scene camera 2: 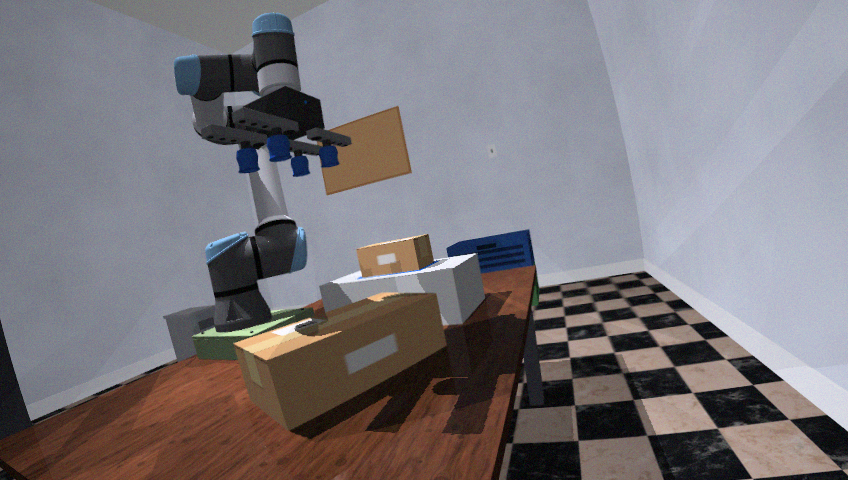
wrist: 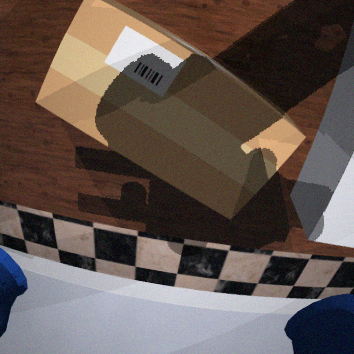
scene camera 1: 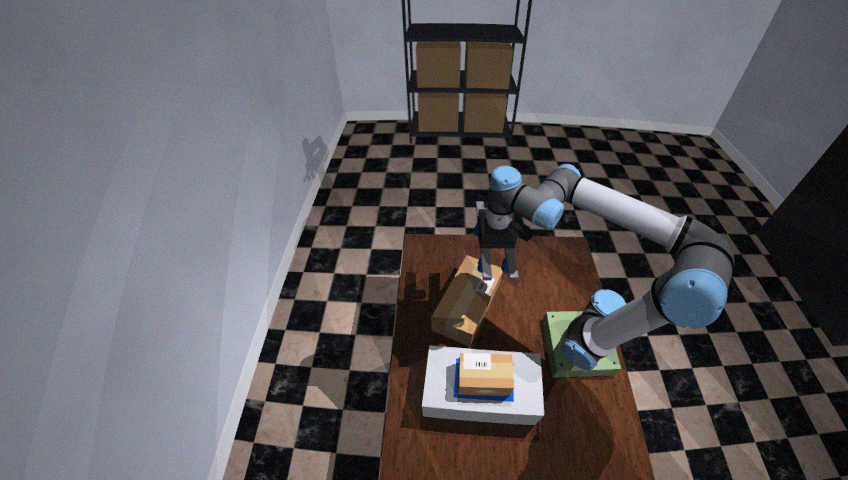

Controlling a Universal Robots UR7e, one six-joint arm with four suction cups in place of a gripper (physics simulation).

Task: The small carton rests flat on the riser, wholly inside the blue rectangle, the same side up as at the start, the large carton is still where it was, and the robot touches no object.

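Seen in the pictures: hand, its tool point: (scene camera 2: pixel 292 167) (wrist: pixel 163 242) (scene camera 1: pixel 493 249); arm's base, origin of its link: (scene camera 2: pixel 244 323).
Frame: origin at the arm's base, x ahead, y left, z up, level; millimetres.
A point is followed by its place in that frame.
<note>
The small carton (scene camera 1: pixel 486 375) @(x 347, y 268, z 133 mm) (scene camera 2: pixel 395 256) @(x 383, y 205, z 99 mm) lies flat on the white riser (scene camera 1: pixel 437 405) @(x 468, y 364, z 60 mm) (scene camera 2: pixel 466 291) @(x 530, y 240, z -6 mm) (wrist: pixel 341 197) @(x 458, y 185, z 60 mm), its barcode label on top. The blue rectangle (scene camera 1: pixel 467 394) @(x 389, y 314, z 68 mm) shows along its left and front sides in scene camera 1; its back and right borders are hidden there. The large carton (scene camera 1: pixel 461 303) @(x 469, y -15, z 39 mm) (scene camera 2: pixel 357 350) @(x 520, y -113, z 3 mm) (wrist: pixel 175 110) @(x 442, y -61, z 39 mm) lies flat on the table, label up, at an angle beside the riser. My gripper (scene camera 1: pixel 497 252) @(x 395, y -55, z 306 mm) (scene camera 2: pixel 288 157) is open, its four blue cups hanging in the air high above the large carton's end, touching nothing.
The brown table (scene camera 1: pixel 535 285) @(x 193, y -226, z -60 mm) (scene camera 2: pixel 119 416) @(x 124, y -359, z -60 mm) carries my arm's green base plate (scene camera 1: pixel 553 350) @(x 124, y 80, z -1 mm) (scene camera 2: pixel 214 347) @(x 12, y -102, z -29 mm) beside the riser. A blue crate (scene camera 2: pixel 505 252) stands behind the riser. A rack (scene camera 1: pixel 464 32) with boxes stands at the far wall.
</note>
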